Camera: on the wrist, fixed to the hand. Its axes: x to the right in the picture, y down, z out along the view.
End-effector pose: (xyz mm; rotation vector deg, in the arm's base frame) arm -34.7 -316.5 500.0 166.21 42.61 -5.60
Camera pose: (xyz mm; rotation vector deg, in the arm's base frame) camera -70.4 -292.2 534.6 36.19 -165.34 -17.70
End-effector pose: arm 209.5 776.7 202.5 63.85 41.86 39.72
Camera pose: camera 170.5 768.0 164.2 -56.44 99.86 -96.15
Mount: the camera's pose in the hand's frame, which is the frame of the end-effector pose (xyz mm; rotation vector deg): -23.2 -34.0 -37.0 1.79 32.70 -174.03
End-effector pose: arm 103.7 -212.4 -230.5 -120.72 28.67 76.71
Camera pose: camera 139.4 -210.8 -188.2 -41.27 -99.93 -59.33
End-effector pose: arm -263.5 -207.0 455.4 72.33 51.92 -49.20
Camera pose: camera -307.0 -173.1 460.1 42.76 -94.96 75.99
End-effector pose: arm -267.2 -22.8 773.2 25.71 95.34 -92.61
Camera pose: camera -286.3 13.8 810.0 64.87 -31.85 45.75
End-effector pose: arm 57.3 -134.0 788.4 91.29 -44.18 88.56
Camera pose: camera 64.8 -87.0 760.2 26.65 88.86 -31.79
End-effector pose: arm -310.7 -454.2 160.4 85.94 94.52 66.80
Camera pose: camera -354.4 -483.3 142.7 -101.91 95.53 -29.01
